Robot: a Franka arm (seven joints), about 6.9 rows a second.
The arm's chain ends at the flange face. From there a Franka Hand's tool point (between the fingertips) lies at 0.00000 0.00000 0.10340 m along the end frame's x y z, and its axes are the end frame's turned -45 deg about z.
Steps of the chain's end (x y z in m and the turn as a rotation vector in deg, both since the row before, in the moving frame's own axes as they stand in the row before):
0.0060, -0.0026, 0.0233, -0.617, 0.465, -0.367
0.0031, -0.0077, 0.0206, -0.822, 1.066, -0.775
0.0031, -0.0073, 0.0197, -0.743, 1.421, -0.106
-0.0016, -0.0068, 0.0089, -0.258, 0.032, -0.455
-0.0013, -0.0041, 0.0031, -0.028, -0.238, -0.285
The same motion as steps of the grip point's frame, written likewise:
0.0059, 0.0038, 0.0233, -0.765, -0.107, -0.367
0.0080, -0.0008, 0.0206, -1.335, 0.173, -0.775
0.0082, -0.0002, 0.0197, -1.530, 0.479, -0.106
0.0034, -0.0056, 0.0089, -0.205, -0.160, -0.455
0.0016, -0.0041, 0.0031, 0.148, -0.188, -0.285

